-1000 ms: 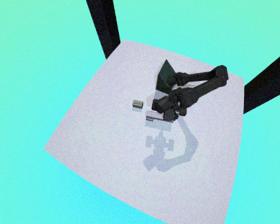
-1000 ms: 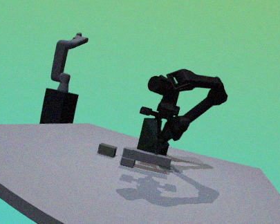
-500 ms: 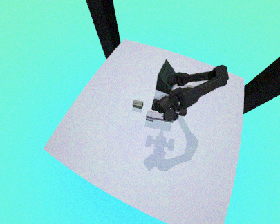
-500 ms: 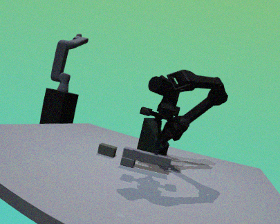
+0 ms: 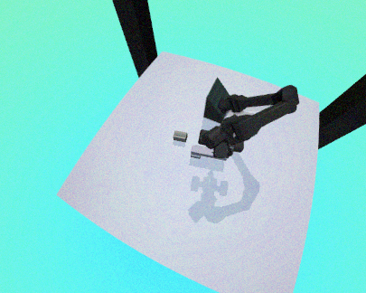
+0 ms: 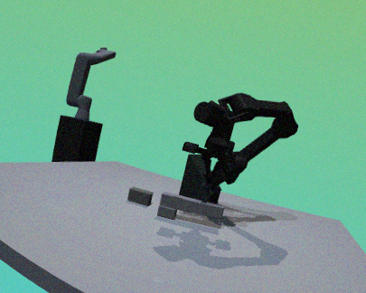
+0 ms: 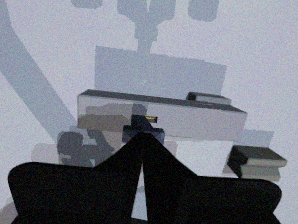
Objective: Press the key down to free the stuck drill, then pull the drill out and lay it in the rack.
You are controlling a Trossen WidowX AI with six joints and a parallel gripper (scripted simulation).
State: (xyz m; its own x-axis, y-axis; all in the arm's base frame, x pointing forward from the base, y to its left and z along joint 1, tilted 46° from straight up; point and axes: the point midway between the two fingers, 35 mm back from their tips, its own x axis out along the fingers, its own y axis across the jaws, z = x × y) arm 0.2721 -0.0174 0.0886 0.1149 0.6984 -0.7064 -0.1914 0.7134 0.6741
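Right now my gripper tip is 3 cm above the key. Round my gripper tip: rack 21 cm to the right, 10 cm below, 4 cm behind; drill 7 cm below, 5 cm to the right, 1 cm ahead.
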